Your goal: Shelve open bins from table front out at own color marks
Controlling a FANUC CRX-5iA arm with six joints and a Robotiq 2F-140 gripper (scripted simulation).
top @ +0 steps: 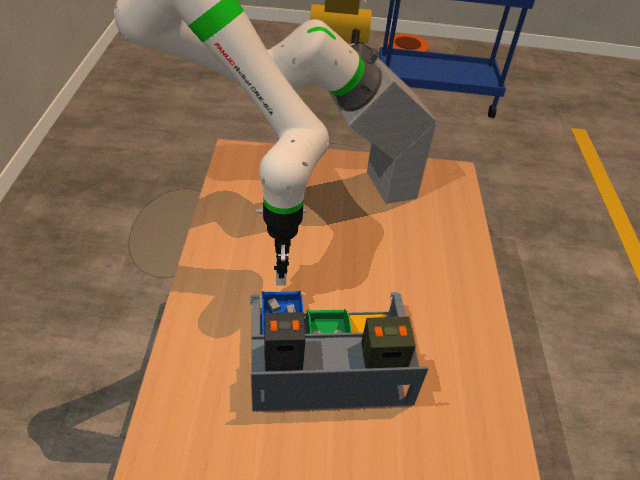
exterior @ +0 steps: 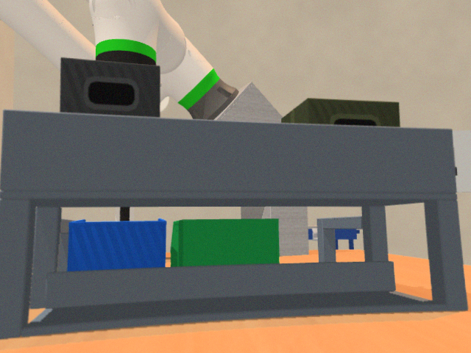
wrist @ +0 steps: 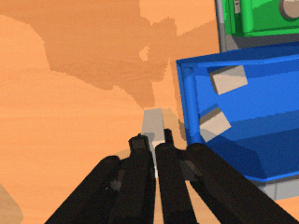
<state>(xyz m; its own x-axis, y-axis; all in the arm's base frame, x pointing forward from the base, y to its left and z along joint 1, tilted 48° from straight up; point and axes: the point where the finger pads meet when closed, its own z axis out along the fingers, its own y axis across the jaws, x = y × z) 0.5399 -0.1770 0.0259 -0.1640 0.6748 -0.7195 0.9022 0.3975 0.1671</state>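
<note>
The blue bin lies 11 cm ahead of my hand, 3 cm below it and 2 cm to the left of it. Also, from my hand: black box 26 cm ahead, 9 cm above, 4 cm to the left; then olive box 27 cm to the left, 22 cm ahead, 7 cm above; then green bin 15 cm ahead, 14 cm to the left, 3 cm below.
</note>
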